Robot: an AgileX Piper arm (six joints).
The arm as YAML. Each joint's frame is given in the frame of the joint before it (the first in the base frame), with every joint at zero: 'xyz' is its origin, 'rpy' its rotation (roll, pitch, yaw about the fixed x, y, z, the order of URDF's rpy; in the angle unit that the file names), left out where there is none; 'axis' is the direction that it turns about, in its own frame. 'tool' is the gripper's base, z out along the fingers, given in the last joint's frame.
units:
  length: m
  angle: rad
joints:
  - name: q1
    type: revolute
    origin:
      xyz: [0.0, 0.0, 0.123]
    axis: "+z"
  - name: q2
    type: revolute
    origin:
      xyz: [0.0, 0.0, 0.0]
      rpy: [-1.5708, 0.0, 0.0]
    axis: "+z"
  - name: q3
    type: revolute
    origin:
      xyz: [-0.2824, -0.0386, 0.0]
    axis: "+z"
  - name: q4
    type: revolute
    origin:
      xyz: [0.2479, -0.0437, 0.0]
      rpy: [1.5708, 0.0, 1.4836]
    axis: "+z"
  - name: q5
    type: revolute
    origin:
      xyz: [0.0, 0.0, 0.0]
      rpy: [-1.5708, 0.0, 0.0]
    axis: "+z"
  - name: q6
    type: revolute
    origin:
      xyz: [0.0, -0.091, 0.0]
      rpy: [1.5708, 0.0, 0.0]
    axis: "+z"
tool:
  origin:
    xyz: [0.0, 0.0, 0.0]
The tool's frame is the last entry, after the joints.
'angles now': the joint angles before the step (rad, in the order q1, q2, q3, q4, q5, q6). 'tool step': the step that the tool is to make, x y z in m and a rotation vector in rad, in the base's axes. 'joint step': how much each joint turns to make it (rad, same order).
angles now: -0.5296, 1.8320, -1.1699, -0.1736, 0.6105, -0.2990
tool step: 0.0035, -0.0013, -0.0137, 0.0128, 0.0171, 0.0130
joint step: 0.0000, 0.0386, 0.0000, 0.0078, -0.0192, -0.0159
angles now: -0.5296, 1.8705, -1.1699, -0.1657, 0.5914, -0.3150
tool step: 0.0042, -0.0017, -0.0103, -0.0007, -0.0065, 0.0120
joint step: 0.0001, 0.0308, 0.0001, 0.0030, -0.0382, -0.0093
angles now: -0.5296, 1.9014, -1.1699, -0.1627, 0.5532, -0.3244
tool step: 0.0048, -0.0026, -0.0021, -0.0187, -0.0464, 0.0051
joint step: -0.0018, 0.0110, 0.0002, 0.0017, -0.0615, 0.0000
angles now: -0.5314, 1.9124, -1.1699, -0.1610, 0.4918, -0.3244
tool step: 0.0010, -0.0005, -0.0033, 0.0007, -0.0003, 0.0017
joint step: -0.0001, 0.0096, 0.0000, 0.0002, -0.0097, -0.0008
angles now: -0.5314, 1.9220, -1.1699, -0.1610, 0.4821, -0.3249
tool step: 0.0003, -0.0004, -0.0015, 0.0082, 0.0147, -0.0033
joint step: -0.0001, 0.0072, -0.0077, 0.0017, 0.0175, -0.0001
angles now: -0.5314, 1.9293, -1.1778, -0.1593, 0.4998, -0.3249
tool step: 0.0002, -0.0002, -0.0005, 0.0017, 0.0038, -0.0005
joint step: 0.0000, 0.0025, -0.0025, -0.0001, 0.0041, 0.0000
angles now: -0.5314, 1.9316, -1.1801, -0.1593, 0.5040, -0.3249
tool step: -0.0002, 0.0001, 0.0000, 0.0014, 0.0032, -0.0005
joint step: 0.0001, 0.0000, -0.0005, -0.0001, 0.0041, 0.0002
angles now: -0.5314, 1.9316, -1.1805, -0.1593, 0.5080, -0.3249
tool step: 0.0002, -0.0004, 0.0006, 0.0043, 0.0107, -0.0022
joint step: -0.0001, 0.0021, -0.0081, 0.0001, 0.0176, -0.0001
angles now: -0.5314, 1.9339, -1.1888, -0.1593, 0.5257, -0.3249
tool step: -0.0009, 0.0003, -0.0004, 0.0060, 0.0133, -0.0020
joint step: 0.0000, 0.0007, -0.0016, -0.0001, 0.0156, 0.0001
